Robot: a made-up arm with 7 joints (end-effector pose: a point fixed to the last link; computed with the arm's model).
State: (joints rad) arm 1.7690 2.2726 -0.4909 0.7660 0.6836 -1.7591 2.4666
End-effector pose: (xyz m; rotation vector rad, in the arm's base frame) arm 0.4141 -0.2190 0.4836 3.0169 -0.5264 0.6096
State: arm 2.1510 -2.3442 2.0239 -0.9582 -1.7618 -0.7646 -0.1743
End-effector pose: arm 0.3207 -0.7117 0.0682 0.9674 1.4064 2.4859
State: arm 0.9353 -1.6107 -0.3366 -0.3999 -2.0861 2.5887 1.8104
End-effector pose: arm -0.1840 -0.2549 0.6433 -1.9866 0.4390 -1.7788
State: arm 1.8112 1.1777 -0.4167 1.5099 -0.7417 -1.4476 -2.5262
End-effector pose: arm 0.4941 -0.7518 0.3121 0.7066 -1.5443 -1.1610
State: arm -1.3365 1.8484 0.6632 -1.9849 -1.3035 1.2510 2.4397
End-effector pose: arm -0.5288 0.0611 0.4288 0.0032 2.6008 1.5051
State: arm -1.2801 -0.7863 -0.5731 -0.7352 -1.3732 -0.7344 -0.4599
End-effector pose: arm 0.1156 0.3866 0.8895 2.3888 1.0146 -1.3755
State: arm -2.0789 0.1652 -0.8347 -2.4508 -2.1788 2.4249 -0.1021
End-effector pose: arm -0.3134 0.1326 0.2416 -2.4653 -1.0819 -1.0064
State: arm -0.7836 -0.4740 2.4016 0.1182 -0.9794 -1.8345 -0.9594
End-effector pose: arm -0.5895 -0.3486 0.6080 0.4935 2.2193 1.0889
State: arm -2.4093 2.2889 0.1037 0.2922 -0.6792 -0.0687 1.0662
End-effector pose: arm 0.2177 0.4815 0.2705 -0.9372 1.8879 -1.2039
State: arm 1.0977 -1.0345 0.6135 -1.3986 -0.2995 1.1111 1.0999
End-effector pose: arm -0.1086 -0.3531 0.2767 -0.5946 -1.9865 1.5354
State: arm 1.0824 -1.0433 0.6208 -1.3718 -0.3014 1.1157 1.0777
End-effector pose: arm -0.1111 -0.3564 0.2759 -0.5839 -1.9582 1.5121
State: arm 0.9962 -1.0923 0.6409 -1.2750 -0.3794 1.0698 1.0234
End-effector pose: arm -0.1392 -0.3581 0.2719 -0.4979 -1.7541 1.4603
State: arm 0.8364 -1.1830 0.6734 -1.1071 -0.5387 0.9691 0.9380
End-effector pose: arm -0.2005 -0.3522 0.2599 -0.3222 -1.3998 1.3653
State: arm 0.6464 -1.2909 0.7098 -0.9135 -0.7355 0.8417 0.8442
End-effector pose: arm -0.2835 -0.3309 0.2449 -0.0947 -1.0338 1.2528
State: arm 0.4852 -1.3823 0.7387 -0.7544 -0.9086 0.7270 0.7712
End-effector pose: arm -0.3565 -0.3010 0.2371 0.1079 -0.7701 1.1730
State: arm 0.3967 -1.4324 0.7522 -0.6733 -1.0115 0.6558 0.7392
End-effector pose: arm -0.3954 -0.2800 0.2371 0.2221 -0.6387 1.1381
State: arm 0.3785 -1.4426 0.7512 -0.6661 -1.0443 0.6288 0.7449
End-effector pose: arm -0.4039 -0.2730 0.2410 0.2511 -0.6036 1.1286
